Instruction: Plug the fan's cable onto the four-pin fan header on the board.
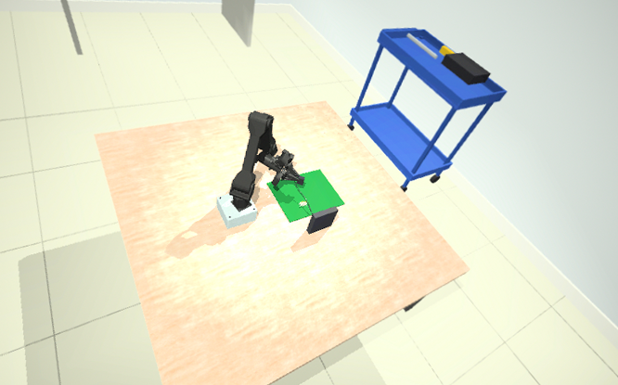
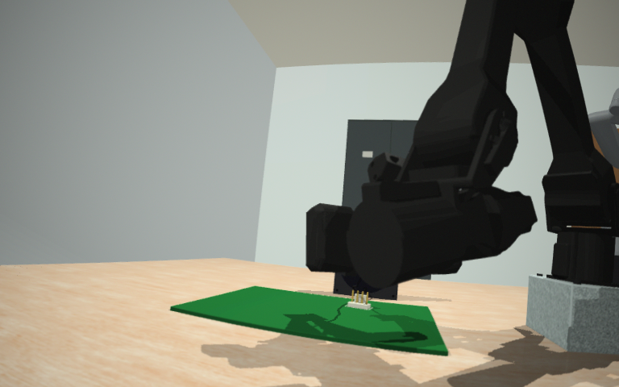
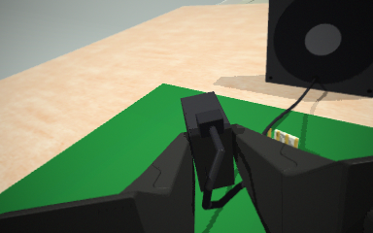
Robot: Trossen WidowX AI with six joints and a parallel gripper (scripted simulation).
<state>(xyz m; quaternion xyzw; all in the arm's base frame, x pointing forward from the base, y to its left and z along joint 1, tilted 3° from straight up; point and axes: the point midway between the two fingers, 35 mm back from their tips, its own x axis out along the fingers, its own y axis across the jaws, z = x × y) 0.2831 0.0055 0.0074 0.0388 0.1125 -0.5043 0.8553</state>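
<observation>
My gripper tip is now 3 cm short of the green board, 4 cm to the left of it and 10 cm above it. The rest, counted from my gripper tip: white four-pin header: 3 cm behind, 8 cm to the right, 9 cm below; black fan: 5 cm behind, 22 cm to the right, 3 cm below; black plug: 1 cm below.
</observation>
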